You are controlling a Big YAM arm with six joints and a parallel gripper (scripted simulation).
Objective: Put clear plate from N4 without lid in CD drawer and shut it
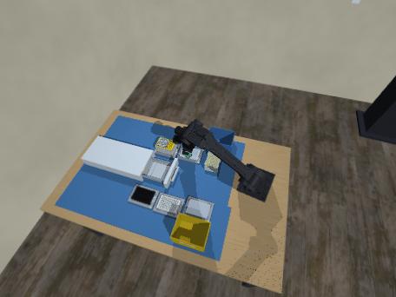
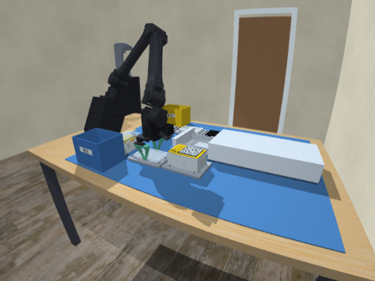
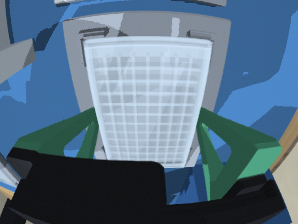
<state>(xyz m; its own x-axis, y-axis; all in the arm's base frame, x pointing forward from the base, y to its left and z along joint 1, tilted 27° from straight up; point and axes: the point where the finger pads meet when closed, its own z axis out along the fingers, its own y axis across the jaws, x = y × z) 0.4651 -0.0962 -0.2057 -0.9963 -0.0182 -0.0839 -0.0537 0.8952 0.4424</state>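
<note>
Now: the grey work nest 20 mm below my hand. Also, from my hand: clear plate: right at my hand; then blue bin: 180 mm behind, 130 mm to the right, 20 mm above; then yellow-labelled tip box: 160 mm ahead, 30 mm above, 10 mm to the left.
</note>
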